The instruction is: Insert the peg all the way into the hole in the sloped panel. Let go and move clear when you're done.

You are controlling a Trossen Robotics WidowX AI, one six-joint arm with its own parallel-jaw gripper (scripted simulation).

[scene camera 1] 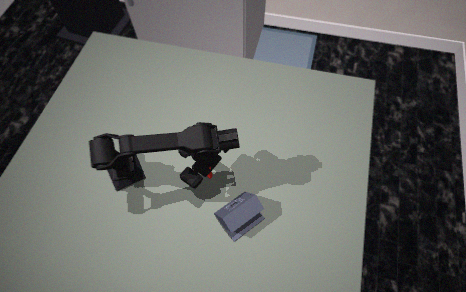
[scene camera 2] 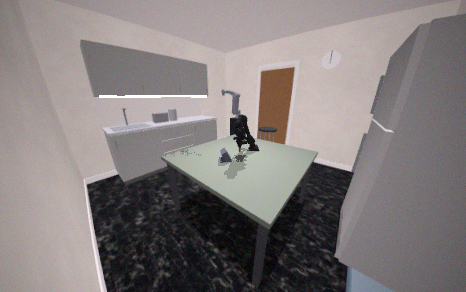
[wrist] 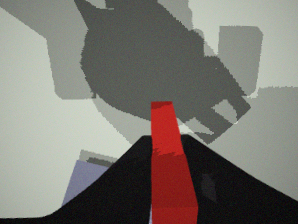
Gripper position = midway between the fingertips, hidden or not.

Note:
In view: my gripper (scene camera 1: 209, 171).
My gripper also shows in the wrist view (wrist: 165, 144).

